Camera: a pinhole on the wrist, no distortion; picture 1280 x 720 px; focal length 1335.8 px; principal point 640.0 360.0 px. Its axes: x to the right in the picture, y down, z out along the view. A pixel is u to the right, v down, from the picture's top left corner.
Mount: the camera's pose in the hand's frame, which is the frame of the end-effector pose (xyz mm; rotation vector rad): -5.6 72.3 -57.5 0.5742 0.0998 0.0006
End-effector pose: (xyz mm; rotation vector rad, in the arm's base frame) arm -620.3 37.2 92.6 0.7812 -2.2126 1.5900
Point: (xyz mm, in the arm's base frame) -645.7 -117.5 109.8
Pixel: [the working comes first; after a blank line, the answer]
In the camera's frame: 52.3 17.8 228.1

946 464
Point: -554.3 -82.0 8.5
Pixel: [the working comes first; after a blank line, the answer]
In the camera's frame: -83.7 45.3 203.3

90 658
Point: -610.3 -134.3 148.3
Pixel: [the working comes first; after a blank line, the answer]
In the camera's frame: 46.7 -25.4 261.6

879 230
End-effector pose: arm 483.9 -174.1 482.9 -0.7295 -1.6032 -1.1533
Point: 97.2 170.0 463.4
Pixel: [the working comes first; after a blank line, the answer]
In the camera's frame: 31.4 41.8 599.7

710 453
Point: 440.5 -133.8 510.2
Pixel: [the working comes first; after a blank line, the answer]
In the camera's frame: 29.7 -12.0 142.1

919 247
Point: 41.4 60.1 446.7
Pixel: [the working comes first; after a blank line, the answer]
In the camera's frame: 46.9 -80.7 584.7

747 176
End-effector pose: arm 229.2 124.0 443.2 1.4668 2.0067 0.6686
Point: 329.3 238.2 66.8
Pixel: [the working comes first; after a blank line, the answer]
In the camera's frame: 100.3 31.7 475.8

922 449
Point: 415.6 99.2 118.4
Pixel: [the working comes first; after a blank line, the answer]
In the camera's frame: -60.5 80.9 441.7

457 605
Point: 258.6 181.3 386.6
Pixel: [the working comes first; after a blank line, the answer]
In the camera's frame: 47.7 5.1 148.6

1069 406
